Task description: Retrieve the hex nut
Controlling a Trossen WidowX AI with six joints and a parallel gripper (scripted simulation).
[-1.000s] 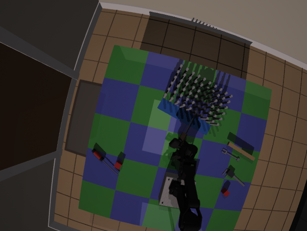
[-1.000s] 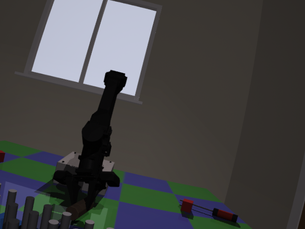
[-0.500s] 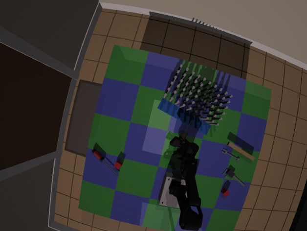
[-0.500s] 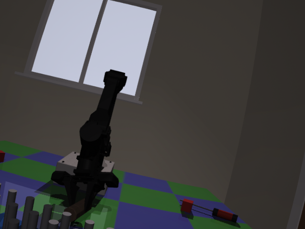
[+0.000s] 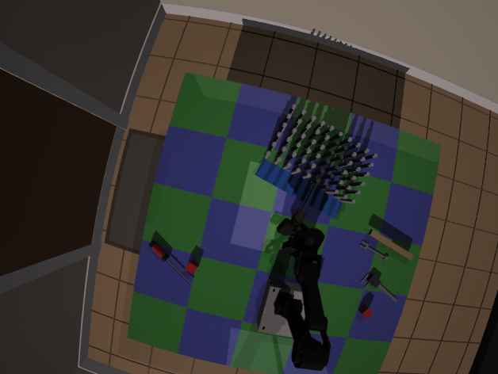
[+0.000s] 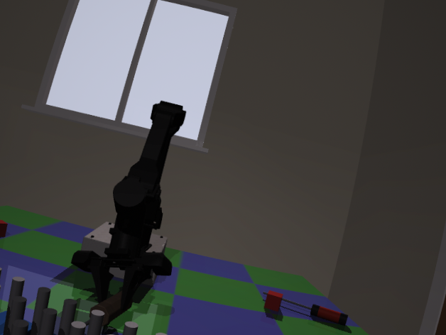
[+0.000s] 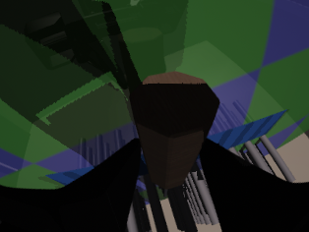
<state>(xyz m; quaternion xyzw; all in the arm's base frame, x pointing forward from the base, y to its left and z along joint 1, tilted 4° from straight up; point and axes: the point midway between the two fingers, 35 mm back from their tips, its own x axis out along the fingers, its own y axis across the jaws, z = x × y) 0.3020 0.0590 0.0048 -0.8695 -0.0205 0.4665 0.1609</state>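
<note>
Right now my gripper tip is 13 cm short of the blue taped strip, 3 cm to the right of it and 4 cm above it.
</note>
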